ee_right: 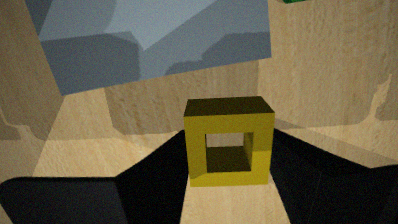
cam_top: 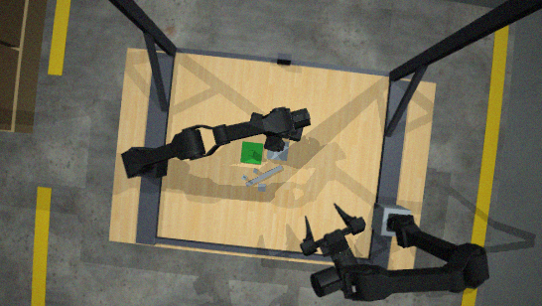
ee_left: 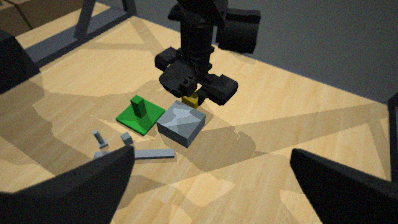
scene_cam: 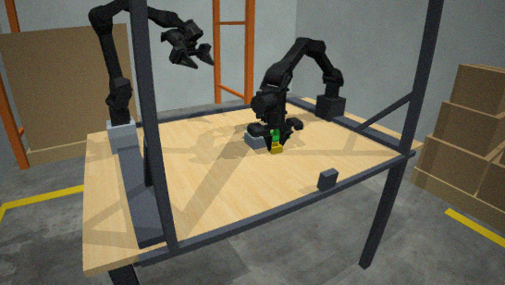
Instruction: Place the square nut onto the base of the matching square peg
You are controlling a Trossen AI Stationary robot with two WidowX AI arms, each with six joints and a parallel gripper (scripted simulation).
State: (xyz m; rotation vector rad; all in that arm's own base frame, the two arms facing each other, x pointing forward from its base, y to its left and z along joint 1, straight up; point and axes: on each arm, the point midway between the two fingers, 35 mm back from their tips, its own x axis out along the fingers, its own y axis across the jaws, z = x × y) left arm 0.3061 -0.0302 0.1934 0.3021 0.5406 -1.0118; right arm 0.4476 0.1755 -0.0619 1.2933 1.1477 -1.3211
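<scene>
My right gripper is now 80 mm short of the grey block, 30 mm to the right of it and 20 mm above it. The rest, counted from my right hand: long grey bar (190 mm ahead, 40 mm below).
</scene>
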